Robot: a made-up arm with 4 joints.
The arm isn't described. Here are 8 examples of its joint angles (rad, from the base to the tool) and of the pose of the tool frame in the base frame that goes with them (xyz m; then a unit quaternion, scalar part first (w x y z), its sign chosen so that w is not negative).
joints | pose
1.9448 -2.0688 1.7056 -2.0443 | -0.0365 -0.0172 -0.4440 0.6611 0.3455 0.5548 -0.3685
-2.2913 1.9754 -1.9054 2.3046 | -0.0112 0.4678 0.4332 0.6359 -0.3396 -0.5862 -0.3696
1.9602 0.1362 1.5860 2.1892 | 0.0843 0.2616 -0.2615 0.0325 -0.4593 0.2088 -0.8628
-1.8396 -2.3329 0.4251 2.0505 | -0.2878 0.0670 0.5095 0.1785 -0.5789 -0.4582 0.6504
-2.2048 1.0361 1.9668 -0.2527 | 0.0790 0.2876 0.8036 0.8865 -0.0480 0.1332 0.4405
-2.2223 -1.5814 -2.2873 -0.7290 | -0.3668 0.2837 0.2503 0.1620 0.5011 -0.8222 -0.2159
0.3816 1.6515 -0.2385 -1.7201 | 0.0215 -0.3062 -0.3562 0.0893 0.1383 0.9692 0.1830
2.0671 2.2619 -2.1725 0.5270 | 0.0852 -0.0500 -0.2861 0.2876 0.1794 0.5666 -0.7511
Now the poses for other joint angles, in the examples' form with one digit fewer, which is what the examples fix.
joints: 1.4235 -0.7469 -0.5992 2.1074
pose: -0.081 0.205 -0.458 0.253 -0.084 0.837 0.477
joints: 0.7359 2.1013 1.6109 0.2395
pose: 0.000 -0.598 -0.403 0.285 0.411 -0.757 0.420
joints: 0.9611 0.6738 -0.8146 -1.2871
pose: -0.227 -0.027 -0.341 0.628 -0.099 -0.732 -0.247
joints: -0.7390 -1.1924 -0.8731 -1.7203
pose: -0.253 -0.211 0.468 0.798 -0.361 -0.069 0.477
